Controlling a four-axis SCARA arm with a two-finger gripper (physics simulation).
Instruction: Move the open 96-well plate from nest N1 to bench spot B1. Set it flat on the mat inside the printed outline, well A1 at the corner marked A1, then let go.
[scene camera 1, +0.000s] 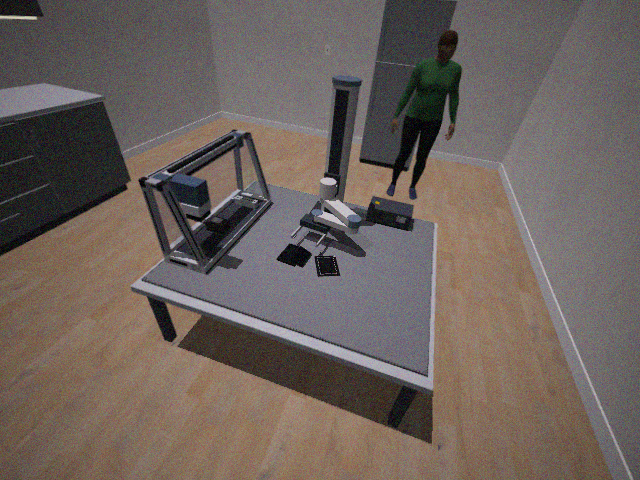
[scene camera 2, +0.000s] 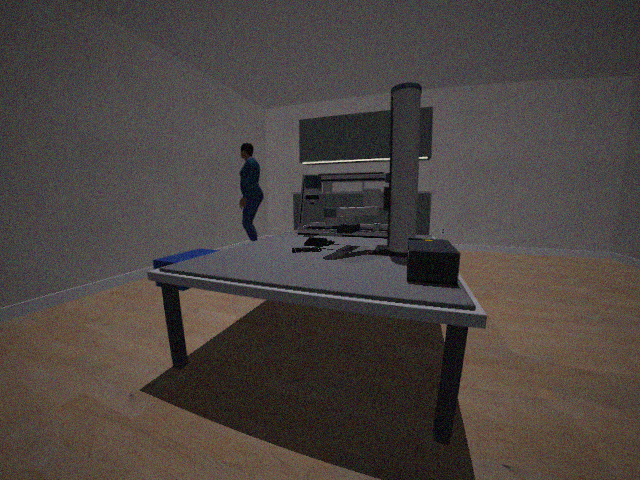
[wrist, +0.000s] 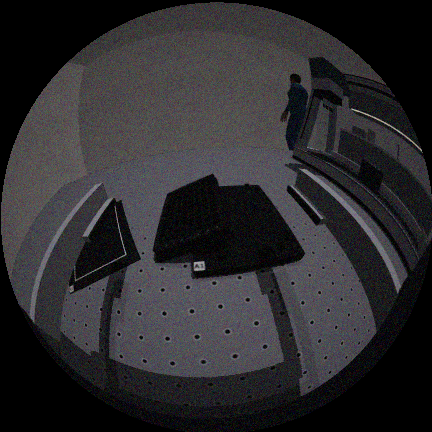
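Seen in the pictures: gripper, fingertip midpoint: (scene camera 1: 303, 241) (scene camera 2: 324, 232) (wrist: 198, 179); arm's base at its link origin: (scene camera 2: 400, 253).
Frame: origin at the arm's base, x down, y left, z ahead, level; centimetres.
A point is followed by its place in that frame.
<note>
The black 96-well plate (wrist: 182, 217) @(x -3.6, y -1.7, z 51.3 cm) (scene camera 1: 303, 257) @(x -3.2, y -1.1, z 53.4 cm) lies skewed and seems tilted, partly on the dark nest N1 (wrist: 262, 232) @(x -2.5, y -10.4, z 47.9 cm) (scene camera 1: 287, 253) @(x -2.5, y -11.4, z 53.0 cm) and partly past its side toward B1. The nest has a white A1 label at its near corner in the wrist view. Bench spot B1 (scene camera 1: 327, 266) @(x -1.5, y 13.9, z 53.4 cm) (wrist: 102, 250) @(x -1.5, y 10.3, z 49.6 cm) is a dark mat with a white printed outline, beside the nest; no plate is on it. My gripper (scene camera 1: 308, 240) @(x -9.9, y -3.5, z 47.1 cm) (wrist: 198, 179) @(x -9.9, y -3.5, z 47.1 cm) is open and empty, above the bench on the arm's side of the plate. Exact heights and the plate's wells are too dark to tell.
A metal gantry frame (scene camera 1: 192, 227) @(x -27.6, y -51.2, z 80.3 cm) with a blue-grey unit stands left of the nest in scene camera 1. The arm column (scene camera 1: 353, 134) @(x -61.2, y 7.6, z 1.6 cm) (scene camera 2: 405, 170) @(x -45.6, y 7.4, z -0.7 cm) and a black box (scene camera 1: 390, 212) @(x -12.3, y 40.5, z -3.9 cm) (scene camera 2: 433, 261) @(x -9.4, y 55.1, z -12.0 cm) stand at the back in scene camera 1. Two people stand away from the bench.
</note>
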